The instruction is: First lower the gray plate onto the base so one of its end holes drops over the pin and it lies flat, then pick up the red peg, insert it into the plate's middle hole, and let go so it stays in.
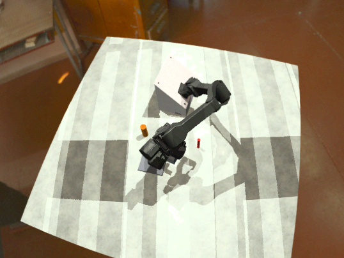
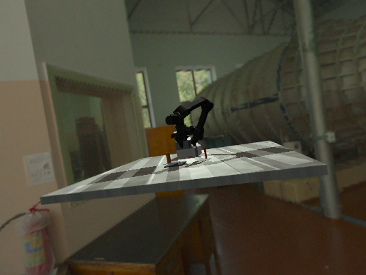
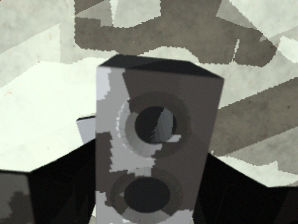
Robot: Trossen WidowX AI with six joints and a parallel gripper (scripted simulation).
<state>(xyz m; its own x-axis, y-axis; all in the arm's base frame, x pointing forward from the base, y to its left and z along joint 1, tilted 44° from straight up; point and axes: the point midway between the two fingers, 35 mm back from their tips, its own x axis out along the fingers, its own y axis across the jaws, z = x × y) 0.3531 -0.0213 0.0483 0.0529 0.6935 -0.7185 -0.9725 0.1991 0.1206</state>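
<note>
Right now my gripper tip is 100 mm above the square base and 60 mm to the left of it. The rest, counted from my gripper tip: orange cylinder (160 mm to the right, 120 mm behind, 70 mm below); then red peg (120 mm behind, 110 mm to the left, 70 mm below); then gray plate (30 mm above).
</note>
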